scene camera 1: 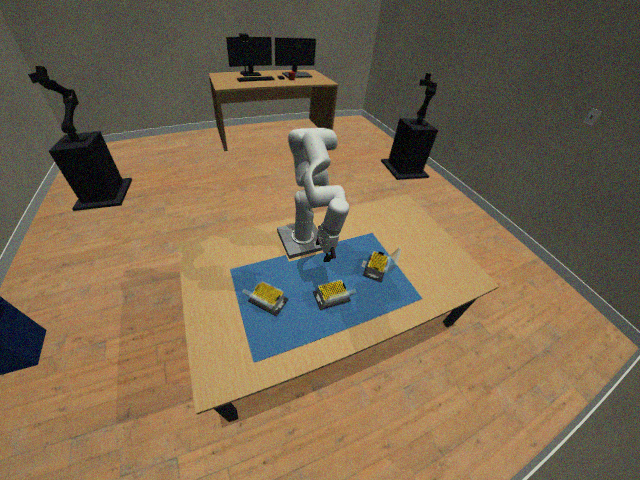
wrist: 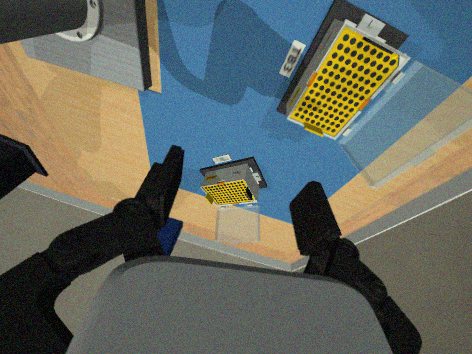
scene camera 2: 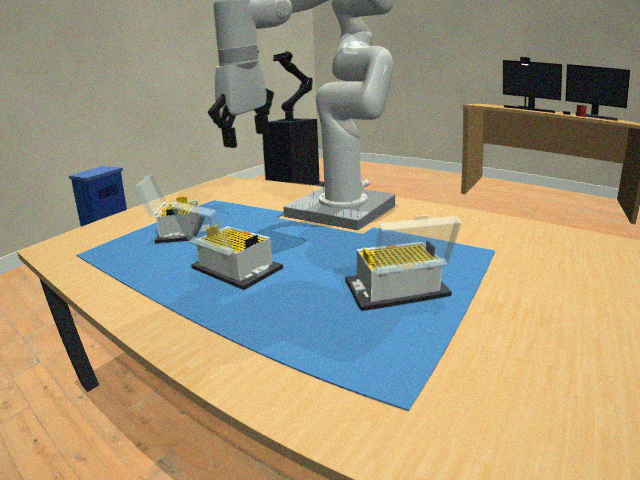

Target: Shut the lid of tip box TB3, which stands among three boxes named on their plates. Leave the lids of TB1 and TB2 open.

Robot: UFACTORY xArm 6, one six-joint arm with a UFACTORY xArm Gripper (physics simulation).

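Places are measured from the arm's base along level axes (x down, y right, z back), in centimetres.
Pixels of known places: gripper, fingertip midpoint: [scene camera 1: 322, 252] [wrist: 244, 179] [scene camera 2: 247, 140]; arm's base, link origin: [scene camera 1: 302, 236] [scene camera 2: 343, 199].
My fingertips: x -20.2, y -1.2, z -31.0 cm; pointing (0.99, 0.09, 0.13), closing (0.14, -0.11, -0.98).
Observation:
For each thing: its top centre in the pictures, then the offset to it from my fingertips. Level surfaces: height alone.
- Tip box TB3, top centre: [wrist: 341, 97] [scene camera 2: 230, 231] [scene camera 1: 333, 288] dx +15.6, dy -4.1, dz -8.9 cm
- left box, top centre: [wrist: 227, 199] [scene camera 2: 176, 202] [scene camera 1: 267, 291] dx +15.6, dy +25.5, dz -4.5 cm
- right box, top centre: [scene camera 2: 397, 249] [scene camera 1: 376, 259] dx +16.5, dy -31.7, dz +3.6 cm
- blue mat, surface height: dx +23.1 cm
- wooden table, surface height: dx +23.4 cm
Tip box TB3 [scene camera 1: 332, 293] [scene camera 2: 232, 255] [wrist: 345, 82] stands in the middle of the row, its plate [wrist: 292, 59] readable in the wrist view. Its clear lid [scene camera 2: 195, 213] [wrist: 400, 120] stands open, tilted outward, on the side away from that plate. The left box [scene camera 1: 267, 296] [scene camera 2: 175, 222] [wrist: 230, 190] has its lid [scene camera 2: 149, 193] [wrist: 238, 224] open. The right box [scene camera 1: 377, 266] [scene camera 2: 405, 279] has its lid [scene camera 1: 394, 259] [scene camera 2: 421, 232] open. Their plates are too small to read here. My gripper [scene camera 1: 329, 256] [scene camera 2: 245, 132] [wrist: 244, 179] is open and empty, high above the mat on TB3's robot-base side.
The boxes stand on a blue mat [scene camera 1: 289, 335] [scene camera 2: 330, 356] on the wooden table [scene camera 1: 222, 361] [scene camera 2: 542, 361]. The robot base plate [scene camera 1: 302, 251] [scene camera 2: 356, 217] [wrist: 105, 70] is at the mat's back edge. A blue bin [scene camera 2: 100, 193] stands beyond the table.

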